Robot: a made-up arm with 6 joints.
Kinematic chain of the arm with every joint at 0, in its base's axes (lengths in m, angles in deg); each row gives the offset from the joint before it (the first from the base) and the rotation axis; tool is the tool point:
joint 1: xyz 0 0 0.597 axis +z
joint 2: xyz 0.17 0 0 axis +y
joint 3: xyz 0 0 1.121 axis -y
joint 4: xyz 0 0 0.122 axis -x
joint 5: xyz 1.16 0 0 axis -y
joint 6: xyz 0.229 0 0 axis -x
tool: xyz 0 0 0
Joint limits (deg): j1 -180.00..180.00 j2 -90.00..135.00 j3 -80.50..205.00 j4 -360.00..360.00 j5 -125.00..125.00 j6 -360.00..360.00
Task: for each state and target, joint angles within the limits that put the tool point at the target. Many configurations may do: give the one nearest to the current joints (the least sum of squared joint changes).
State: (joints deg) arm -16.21 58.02 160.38 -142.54 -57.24 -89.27
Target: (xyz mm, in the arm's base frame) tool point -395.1 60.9 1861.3
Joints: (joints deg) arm 3.92 38.50 188.47 -153.01 -57.62 -89.27
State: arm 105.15 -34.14 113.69 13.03 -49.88 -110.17
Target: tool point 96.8 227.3 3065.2
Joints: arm 79.85 2.32 91.07 25.09 -34.66 -110.17
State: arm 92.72 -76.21 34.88 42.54 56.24 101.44
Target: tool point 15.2 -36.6 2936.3
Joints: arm 103.36 -24.91 41.50 -2.18 46.62 101.44
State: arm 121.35 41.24 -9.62 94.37 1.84 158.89
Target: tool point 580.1 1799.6 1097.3
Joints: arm 72.65 22.73 -4.86 94.38 -4.26 158.89
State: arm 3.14 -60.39 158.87 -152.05 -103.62 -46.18
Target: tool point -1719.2 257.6 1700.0
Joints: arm -4.58 -38.98 115.07 -148.45 -85.10 -46.18
